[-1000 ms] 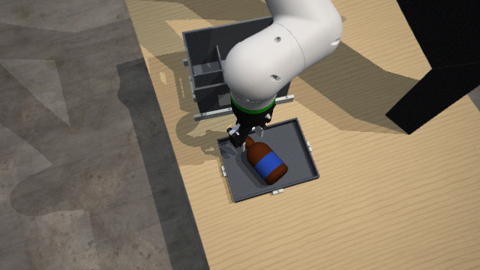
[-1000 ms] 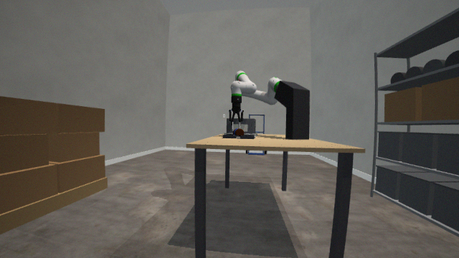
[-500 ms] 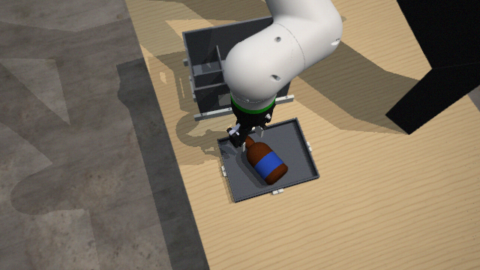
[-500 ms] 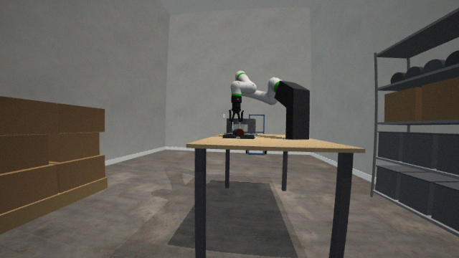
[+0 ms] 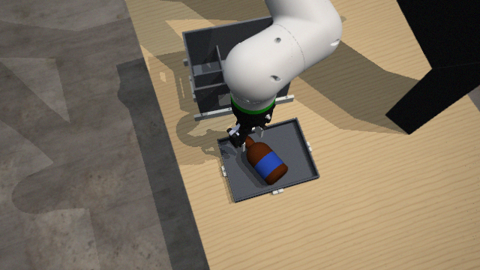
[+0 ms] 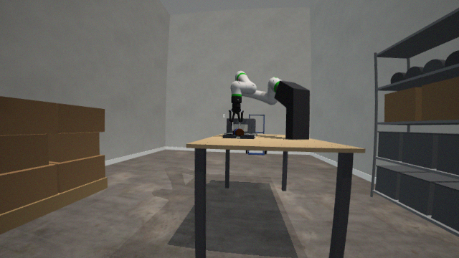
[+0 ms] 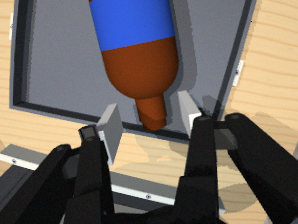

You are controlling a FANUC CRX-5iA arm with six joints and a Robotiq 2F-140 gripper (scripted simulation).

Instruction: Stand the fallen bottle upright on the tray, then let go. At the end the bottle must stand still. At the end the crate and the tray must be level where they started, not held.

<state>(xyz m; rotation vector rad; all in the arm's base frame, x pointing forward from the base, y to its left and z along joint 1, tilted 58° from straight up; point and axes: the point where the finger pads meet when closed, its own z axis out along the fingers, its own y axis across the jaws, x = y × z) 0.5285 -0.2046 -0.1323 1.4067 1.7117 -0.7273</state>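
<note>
Now: hand 6 cm above the bottle and 5 cm to the right of it. From my hand the other things lie so: dark grey crate 20 cm to the right, 10 cm behind, 2 cm below; tray 9 cm below, 6 cm to the left, 2 cm behind.
</note>
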